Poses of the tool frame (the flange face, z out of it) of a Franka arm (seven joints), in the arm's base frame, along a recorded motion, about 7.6 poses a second.
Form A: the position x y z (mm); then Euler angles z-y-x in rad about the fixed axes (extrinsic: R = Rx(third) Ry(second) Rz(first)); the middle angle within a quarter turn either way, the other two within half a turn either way.
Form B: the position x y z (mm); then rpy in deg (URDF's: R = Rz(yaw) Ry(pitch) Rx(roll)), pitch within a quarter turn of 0, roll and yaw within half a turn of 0. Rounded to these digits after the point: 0 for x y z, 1 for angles.
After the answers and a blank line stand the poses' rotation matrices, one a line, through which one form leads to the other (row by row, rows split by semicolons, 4 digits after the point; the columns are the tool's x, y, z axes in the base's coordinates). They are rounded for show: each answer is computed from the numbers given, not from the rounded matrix.
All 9 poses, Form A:
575 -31 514 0.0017 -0.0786 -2.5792
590 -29 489 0.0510 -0.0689 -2.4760
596 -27 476 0.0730 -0.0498 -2.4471
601 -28 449 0.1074 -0.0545 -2.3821
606 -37 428 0.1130 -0.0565 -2.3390
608 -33 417 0.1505 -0.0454 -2.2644
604 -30 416 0.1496 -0.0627 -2.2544
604 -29 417 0.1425 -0.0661 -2.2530
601 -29 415 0.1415 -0.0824 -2.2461
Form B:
575 -31 514 -147.7 3.9 2.3
590 -29 489 -142.0 4.9 0.1
596 -27 476 -140.4 4.9 -1.4
601 -28 449 -136.8 6.5 -2.3
606 -37 428 -134.3 6.9 -2.2
608 -33 417 -130.2 8.3 -3.6
604 -30 416 -129.6 8.9 -2.7
604 -29 417 -129.5 8.7 -2.2
601 -29 415 -129.1 9.3 -1.4

0.9969 -0.0017 -0.0785; 0.0404 -0.8461 0.5316; -0.0673 -0.5331 -0.8434
0.9963 -0.0509 -0.0688; 0.0024 -0.7877 0.6161; -0.0856 -0.6140 -0.7847
0.9961 -0.0728 -0.0498; -0.0243 -0.7687 0.6392; -0.0848 -0.6355 -0.7674
0.9928 -0.1070 -0.0545; -0.0404 -0.7250 0.6875; -0.1131 -0.6804 -0.7241
0.9920 -0.1126 -0.0565; -0.0380 -0.6950 0.7180; -0.1201 -0.7101 -0.6937
0.9877 -0.1498 -0.0454; -0.0613 -0.6373 0.7682; -0.1440 -0.7559 -0.6387
0.9869 -0.1487 -0.0627; -0.0461 -0.6318 0.7738; -0.1547 -0.7607 -0.6303
0.9877 -0.1417 -0.0661; -0.0388 -0.6314 0.7745; -0.1515 -0.7624 -0.6291
0.9866 -0.1405 -0.0823; -0.0246 -0.6279 0.7779; -0.1610 -0.7655 -0.6230

